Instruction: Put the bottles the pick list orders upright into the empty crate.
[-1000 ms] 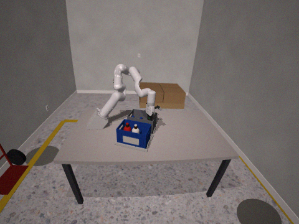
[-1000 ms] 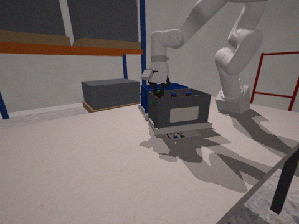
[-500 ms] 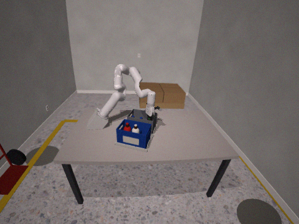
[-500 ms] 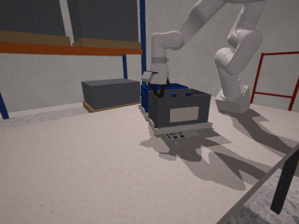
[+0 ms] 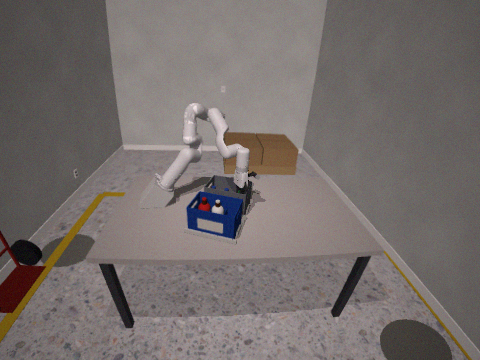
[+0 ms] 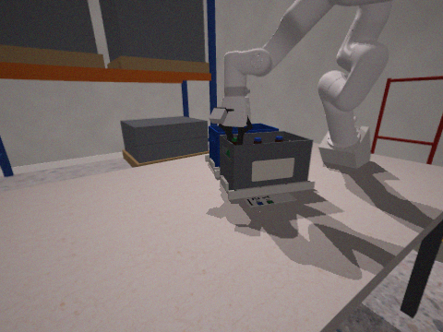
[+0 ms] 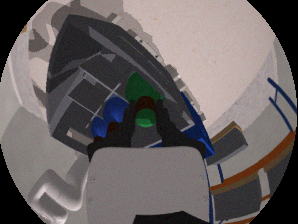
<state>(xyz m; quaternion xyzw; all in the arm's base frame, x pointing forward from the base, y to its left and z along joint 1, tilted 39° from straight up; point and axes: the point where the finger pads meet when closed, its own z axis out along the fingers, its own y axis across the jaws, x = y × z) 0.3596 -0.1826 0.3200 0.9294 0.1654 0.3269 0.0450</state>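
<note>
My hand is 7 cm above the green-label bottle. Round my hand: blue crate 17 cm behind, 14 cm to the right, 8 cm below; white-capped bottle 15 cm behind, 9 cm to the right, 7 cm below; grey crate 6 cm behind, 8 cm to the left, 8 cm below.
</note>
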